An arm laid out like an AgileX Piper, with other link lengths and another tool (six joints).
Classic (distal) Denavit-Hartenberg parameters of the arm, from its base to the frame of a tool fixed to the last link. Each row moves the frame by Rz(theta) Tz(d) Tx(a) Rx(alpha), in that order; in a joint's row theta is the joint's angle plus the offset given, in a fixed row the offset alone. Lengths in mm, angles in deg.
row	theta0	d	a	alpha
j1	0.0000	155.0	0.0	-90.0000
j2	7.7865	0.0	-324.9	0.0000
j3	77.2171	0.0	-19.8	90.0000
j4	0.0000	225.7	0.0	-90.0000
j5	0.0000	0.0	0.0	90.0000
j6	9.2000	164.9	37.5	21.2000
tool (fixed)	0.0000	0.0	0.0	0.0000
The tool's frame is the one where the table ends.
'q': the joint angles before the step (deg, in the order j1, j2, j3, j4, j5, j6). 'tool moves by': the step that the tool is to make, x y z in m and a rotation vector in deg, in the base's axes. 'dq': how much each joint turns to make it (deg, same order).
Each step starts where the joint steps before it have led.
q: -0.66 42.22 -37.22 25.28 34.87 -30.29
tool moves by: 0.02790 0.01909 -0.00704 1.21 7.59 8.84
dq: 0.84 10.96 -3.51 9.83 4.21 -11.46
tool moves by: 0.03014 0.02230 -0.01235 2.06 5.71 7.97
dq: 2.88 10.84 -2.88 7.95 1.64 -8.84
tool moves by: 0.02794 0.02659 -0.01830 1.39 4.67 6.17
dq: 4.80 10.18 -2.77 5.27 -0.67 -5.24
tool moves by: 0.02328 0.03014 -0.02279 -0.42 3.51 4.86
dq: 5.90 9.24 -3.10 2.48 -2.33 -2.32
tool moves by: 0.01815 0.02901 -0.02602 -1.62 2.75 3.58
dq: 5.28 8.31 -3.26 0.71 -2.67 -0.60
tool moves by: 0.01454 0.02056 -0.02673 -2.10 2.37 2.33
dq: 3.25 7.18 -3.11 -0.38 -1.80 0.02
